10 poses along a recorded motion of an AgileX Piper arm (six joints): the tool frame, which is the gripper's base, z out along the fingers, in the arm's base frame.
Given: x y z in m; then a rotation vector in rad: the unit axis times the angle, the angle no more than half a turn.
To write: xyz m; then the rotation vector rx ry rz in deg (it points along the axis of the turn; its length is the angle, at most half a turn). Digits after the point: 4 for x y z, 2 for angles.
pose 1, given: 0.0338, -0.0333, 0.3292, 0.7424, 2.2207, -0.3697
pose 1, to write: 0.0338, -0.0333, 0.3292, 42.54, 127.24, -21.18
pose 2, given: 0.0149, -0.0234, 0.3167, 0.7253, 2.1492, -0.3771
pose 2, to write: 0.0149, -0.0234, 0.3167, 41.56, 123.14, -21.61
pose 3, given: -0.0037, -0.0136, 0.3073, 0.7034, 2.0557, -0.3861
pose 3, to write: -0.0037, -0.0136, 0.3073, 40.30, 117.78, -22.12
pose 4, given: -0.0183, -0.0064, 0.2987, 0.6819, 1.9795, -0.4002
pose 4, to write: -0.0183, -0.0064, 0.2987, 39.07, 113.42, -22.93
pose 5, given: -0.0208, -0.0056, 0.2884, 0.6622, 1.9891, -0.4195
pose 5, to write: -0.0208, -0.0056, 0.2884, 37.94, 113.97, -24.04
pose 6, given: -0.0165, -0.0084, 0.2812, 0.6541, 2.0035, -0.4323
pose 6, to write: -0.0165, -0.0084, 0.2812, 37.48, 114.79, -24.77
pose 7, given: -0.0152, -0.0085, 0.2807, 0.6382, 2.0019, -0.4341
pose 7, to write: -0.0152, -0.0085, 0.2807, 36.57, 114.70, -24.87
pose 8, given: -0.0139, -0.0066, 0.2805, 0.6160, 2.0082, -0.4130
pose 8, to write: -0.0139, -0.0066, 0.2805, 35.29, 115.06, -23.66
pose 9, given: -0.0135, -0.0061, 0.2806, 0.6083, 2.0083, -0.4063
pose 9, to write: -0.0135, -0.0061, 0.2806, 34.85, 115.07, -23.28
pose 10, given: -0.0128, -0.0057, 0.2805, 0.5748, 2.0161, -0.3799
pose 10, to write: -0.0128, -0.0057, 0.2805, 32.93, 115.51, -21.77
